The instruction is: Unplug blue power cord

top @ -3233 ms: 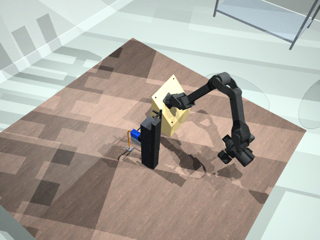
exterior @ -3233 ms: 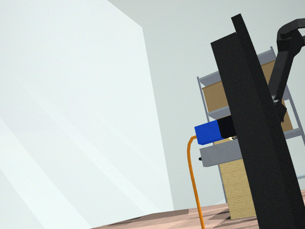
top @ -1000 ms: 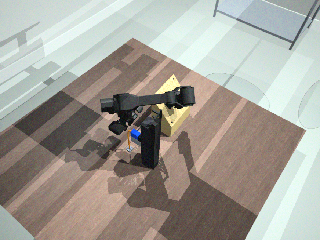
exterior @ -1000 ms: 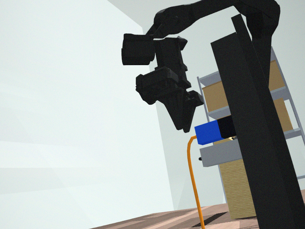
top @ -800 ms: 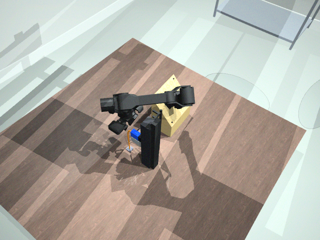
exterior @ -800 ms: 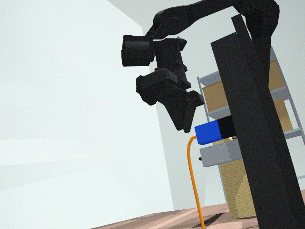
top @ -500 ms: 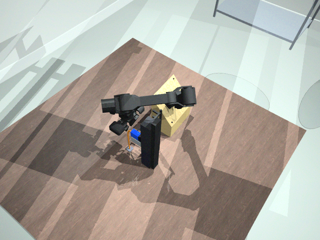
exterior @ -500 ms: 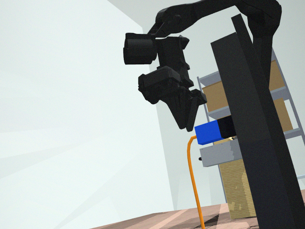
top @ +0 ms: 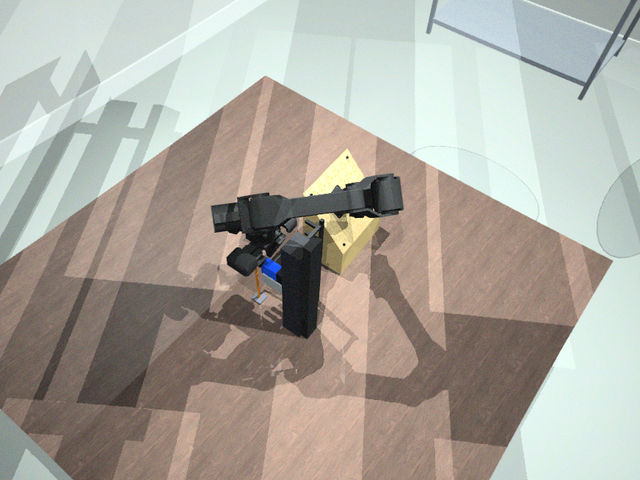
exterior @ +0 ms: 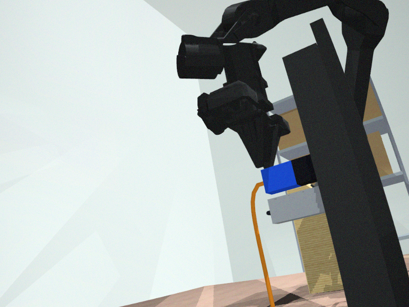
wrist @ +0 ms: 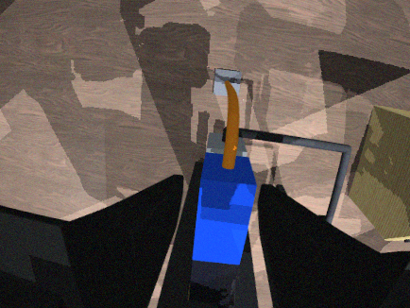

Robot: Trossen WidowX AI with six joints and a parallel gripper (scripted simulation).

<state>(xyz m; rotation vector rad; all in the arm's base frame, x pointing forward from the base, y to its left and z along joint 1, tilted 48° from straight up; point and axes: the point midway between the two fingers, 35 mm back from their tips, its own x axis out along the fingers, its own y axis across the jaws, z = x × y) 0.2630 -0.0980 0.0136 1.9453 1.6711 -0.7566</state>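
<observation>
Now: gripper tip 40 mm to the right of the blue plug and 10 mm above it.
</observation>
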